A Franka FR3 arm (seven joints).
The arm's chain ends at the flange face. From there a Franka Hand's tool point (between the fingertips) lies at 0.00 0.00 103.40 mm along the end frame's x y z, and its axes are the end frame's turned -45 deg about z.
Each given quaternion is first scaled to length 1.
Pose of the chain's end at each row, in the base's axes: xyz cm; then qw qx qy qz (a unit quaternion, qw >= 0):
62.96, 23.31, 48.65, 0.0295, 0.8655, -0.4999, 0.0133
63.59, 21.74, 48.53, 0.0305, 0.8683, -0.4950, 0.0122
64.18, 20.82, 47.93, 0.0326, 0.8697, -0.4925, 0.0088
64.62, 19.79, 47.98, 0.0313, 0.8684, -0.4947, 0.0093
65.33, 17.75, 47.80, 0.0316, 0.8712, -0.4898, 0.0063
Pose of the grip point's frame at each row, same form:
62.89, 22.64, 38.33, 0.0323, 0.9909, -0.1306, 0.0010
63.50, 21.07, 38.21, 0.0328, 0.9916, -0.1250, -0.0004
64.01, 20.14, 37.61, 0.0335, 0.9919, -0.1222, -0.0043
64.47, 19.13, 37.66, 0.0325, 0.9917, -0.1247, -0.0034
65.12, 17.12, 37.48, 0.0316, 0.9924, -0.1191, -0.0063

